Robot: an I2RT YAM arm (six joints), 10 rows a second.
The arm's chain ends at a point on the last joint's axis. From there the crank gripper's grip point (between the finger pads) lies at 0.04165 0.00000 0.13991 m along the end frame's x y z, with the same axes.
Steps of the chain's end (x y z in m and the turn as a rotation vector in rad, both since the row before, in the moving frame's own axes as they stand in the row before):
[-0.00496, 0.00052, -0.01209, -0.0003, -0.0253, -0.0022]
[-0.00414, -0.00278, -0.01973, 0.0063, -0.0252, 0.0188]
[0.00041, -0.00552, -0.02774, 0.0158, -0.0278, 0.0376]
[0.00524, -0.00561, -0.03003, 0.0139, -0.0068, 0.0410]
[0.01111, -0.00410, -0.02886, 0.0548, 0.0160, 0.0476]
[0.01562, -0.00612, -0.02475, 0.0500, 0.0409, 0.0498]
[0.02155, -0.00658, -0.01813, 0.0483, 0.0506, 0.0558]
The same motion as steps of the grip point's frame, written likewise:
[-0.00851, 0.00047, -0.01108, -0.0003, -0.0253, -0.0022]
[-0.00768, -0.00291, -0.01873, 0.0063, -0.0252, 0.0188]
[-0.00348, -0.00625, -0.02664, 0.0158, -0.0278, 0.0376]
[0.00429, -0.00587, -0.02975, 0.0139, -0.0068, 0.0410]
[0.01348, -0.00971, -0.02970, 0.0548, 0.0160, 0.0476]
[0.02142, -0.01085, -0.02669, 0.0500, 0.0409, 0.0498]
[0.02869, -0.01076, -0.02052, 0.0483, 0.0506, 0.0558]

